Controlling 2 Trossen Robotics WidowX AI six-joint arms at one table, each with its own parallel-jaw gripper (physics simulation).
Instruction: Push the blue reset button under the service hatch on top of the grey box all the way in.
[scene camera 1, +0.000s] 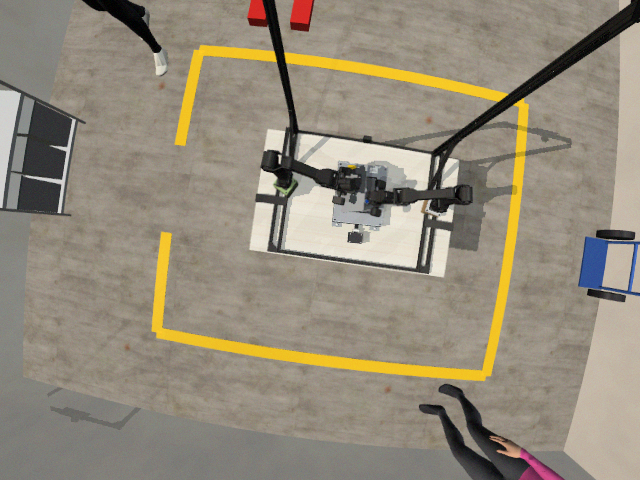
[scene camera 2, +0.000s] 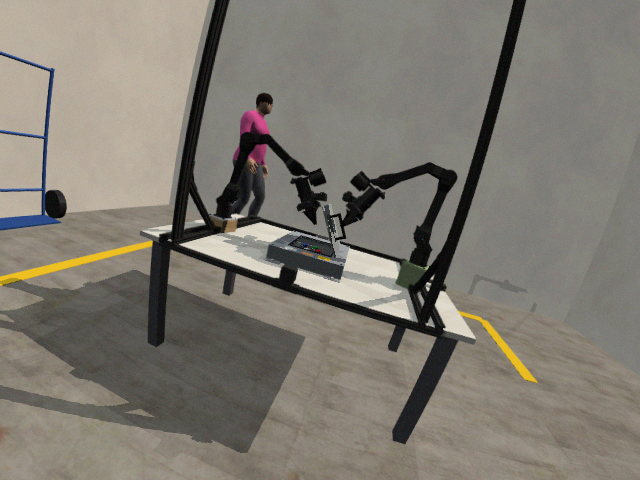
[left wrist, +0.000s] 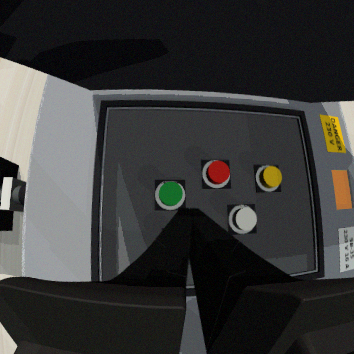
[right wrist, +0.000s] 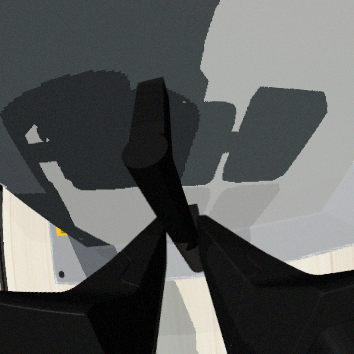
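Observation:
The grey box (scene camera 1: 352, 220) (scene camera 2: 305, 261) (left wrist: 59, 200) stands on the table. Its service hatch (scene camera 2: 329, 223) (right wrist: 280, 45) is raised steeply. My right gripper (scene camera 2: 345, 223) (right wrist: 180, 224) is shut on the black hatch handle (scene camera 2: 339, 226) (right wrist: 149, 150). My left gripper (scene camera 2: 314, 222) (left wrist: 187, 216) is shut and empty, its tips above the open panel. The blue button (scene camera 2: 305, 245) shows small in scene camera 2; in the left wrist view it does not show, with the fingers covering part of the panel. How deep it sits cannot be told.
Green (left wrist: 171, 194), red (left wrist: 218, 172), yellow (left wrist: 272, 176) and white (left wrist: 246, 218) buttons share the panel. A black device (scene camera 1: 355, 237) (scene camera 2: 287, 275) is beside the box. A green block (scene camera 2: 412, 273) and a brown block (scene camera 2: 227, 224) are at the arm bases. Black frame posts (scene camera 2: 201, 93) rise from the table.

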